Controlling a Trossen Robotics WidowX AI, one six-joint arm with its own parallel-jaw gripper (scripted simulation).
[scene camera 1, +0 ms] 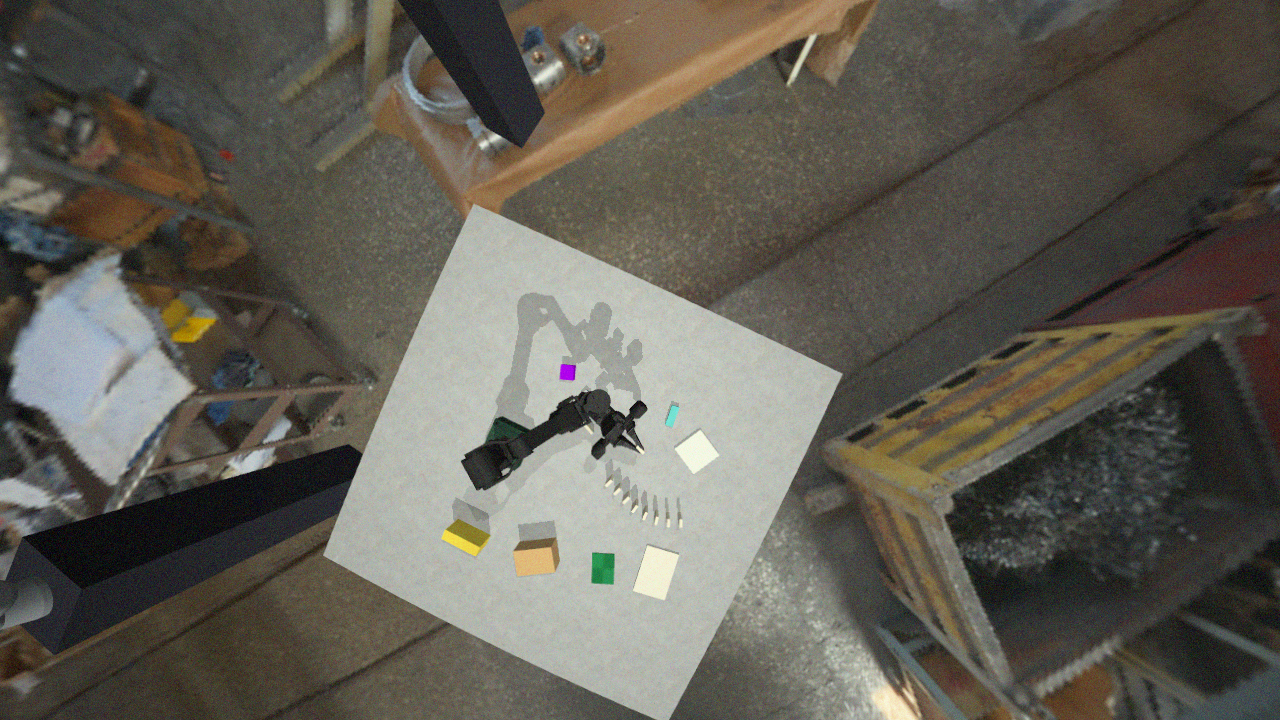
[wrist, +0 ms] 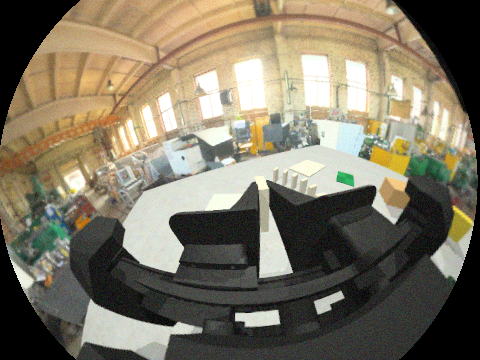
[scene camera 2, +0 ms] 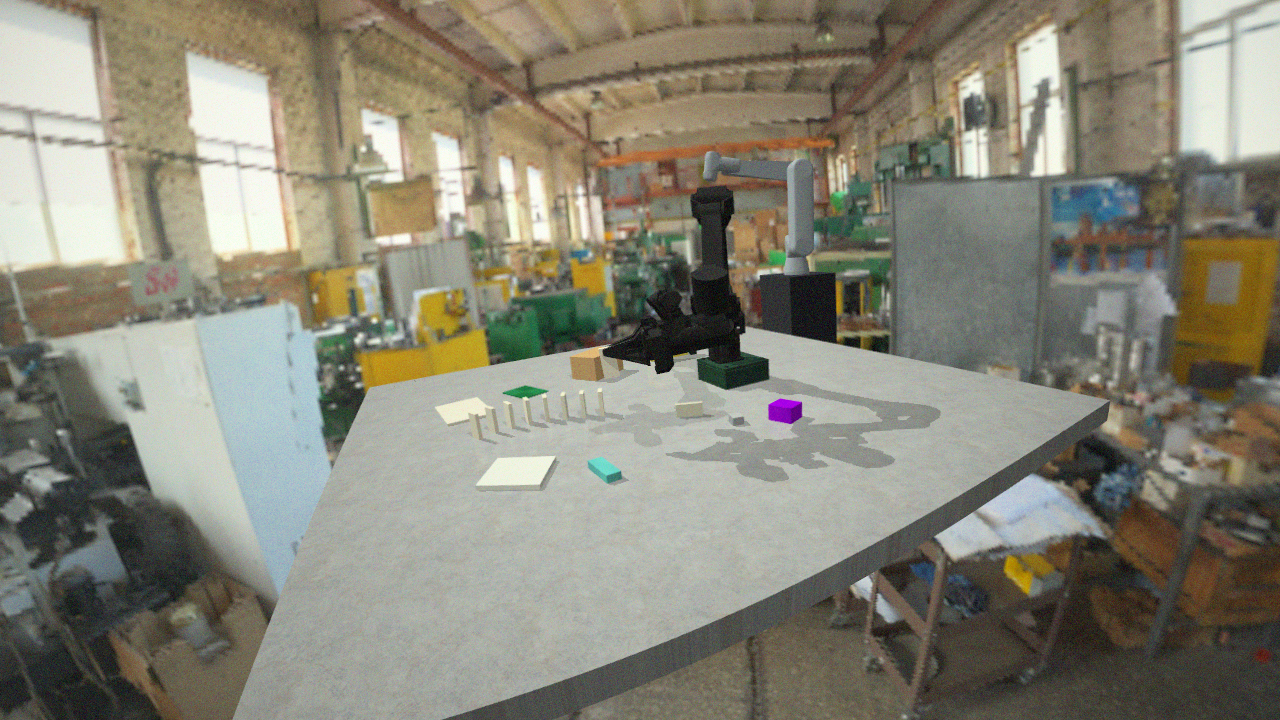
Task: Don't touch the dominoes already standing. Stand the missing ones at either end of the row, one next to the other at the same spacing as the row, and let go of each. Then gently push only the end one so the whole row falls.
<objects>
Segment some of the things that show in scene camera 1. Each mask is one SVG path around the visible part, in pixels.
The gripper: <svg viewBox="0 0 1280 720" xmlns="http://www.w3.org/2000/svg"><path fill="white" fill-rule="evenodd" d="M642 401L637 401L629 409L630 414L626 418L624 414L615 411L611 406L608 410L599 413L593 418L596 424L601 427L602 436L605 438L600 438L592 446L591 454L595 459L598 460L605 453L605 448L609 444L613 448L622 446L640 454L636 446L622 435L624 429L637 446L644 450L634 430L635 422L633 421L634 418L640 419L648 410Z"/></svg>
A green tile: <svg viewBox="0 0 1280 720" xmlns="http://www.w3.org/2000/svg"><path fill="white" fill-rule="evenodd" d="M592 553L591 584L614 585L615 554Z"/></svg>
A yellow block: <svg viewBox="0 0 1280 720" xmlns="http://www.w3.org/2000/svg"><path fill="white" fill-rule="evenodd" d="M456 520L444 531L442 539L476 557L488 543L490 535L460 519Z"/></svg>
A tan box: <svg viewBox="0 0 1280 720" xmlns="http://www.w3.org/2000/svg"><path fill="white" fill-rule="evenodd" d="M556 537L520 541L513 551L517 576L554 573L560 562Z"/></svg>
A white tile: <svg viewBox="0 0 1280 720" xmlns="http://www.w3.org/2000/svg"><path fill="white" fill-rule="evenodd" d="M701 430L675 448L693 474L719 456Z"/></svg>
</objects>
